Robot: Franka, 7 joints.
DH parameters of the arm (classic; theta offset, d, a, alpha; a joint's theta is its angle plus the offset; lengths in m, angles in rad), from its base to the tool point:
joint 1: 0 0.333 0 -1.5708
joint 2: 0 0 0 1.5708
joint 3: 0 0.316 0.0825 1.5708
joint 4: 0 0 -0.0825 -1.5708
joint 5: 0 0.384 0 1.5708
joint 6: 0 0 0.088 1.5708
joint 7: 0 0.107 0 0
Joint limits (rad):
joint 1: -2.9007..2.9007
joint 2: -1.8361..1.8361
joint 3: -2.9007..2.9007
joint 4: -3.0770..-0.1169
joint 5: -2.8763..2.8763
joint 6: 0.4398..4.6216
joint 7: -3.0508..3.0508
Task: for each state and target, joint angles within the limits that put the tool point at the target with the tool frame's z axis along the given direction. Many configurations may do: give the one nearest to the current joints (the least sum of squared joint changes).
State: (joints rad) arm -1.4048 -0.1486 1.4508 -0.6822 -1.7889 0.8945 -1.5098
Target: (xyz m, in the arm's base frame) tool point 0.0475 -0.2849 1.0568 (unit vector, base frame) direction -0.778 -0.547 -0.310
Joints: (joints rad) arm -1.4605 0.2094 1.1535 -0.3022 -2.0961 1.1988 -1.5098
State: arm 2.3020 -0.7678 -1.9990 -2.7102 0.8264 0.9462 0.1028
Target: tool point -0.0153 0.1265 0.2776 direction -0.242 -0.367 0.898
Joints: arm 2.7248 -0.9727 -2.2226 -3.0121 0.4443 0.9911 0.1028
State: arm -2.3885 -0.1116 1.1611 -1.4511 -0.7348 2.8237 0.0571
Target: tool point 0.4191 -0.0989 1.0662 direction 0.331 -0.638 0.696
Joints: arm -2.5785 -0.4460 1.3222 -0.6860 -0.6440 2.8584 0.0571
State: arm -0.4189 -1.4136 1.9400 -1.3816 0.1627 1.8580 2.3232
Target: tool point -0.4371 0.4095 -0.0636 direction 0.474 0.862 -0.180
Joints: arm 0.2586 -1.7504 2.1514 -1.6017 -0.2268 2.4628 2.3232
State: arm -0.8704 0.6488 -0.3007 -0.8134 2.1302 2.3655 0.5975
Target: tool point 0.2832 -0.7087 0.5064 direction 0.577 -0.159 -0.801
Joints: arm -0.7835 0.7604 -0.8110 -1.0412 1.1367 1.8302 0.5975
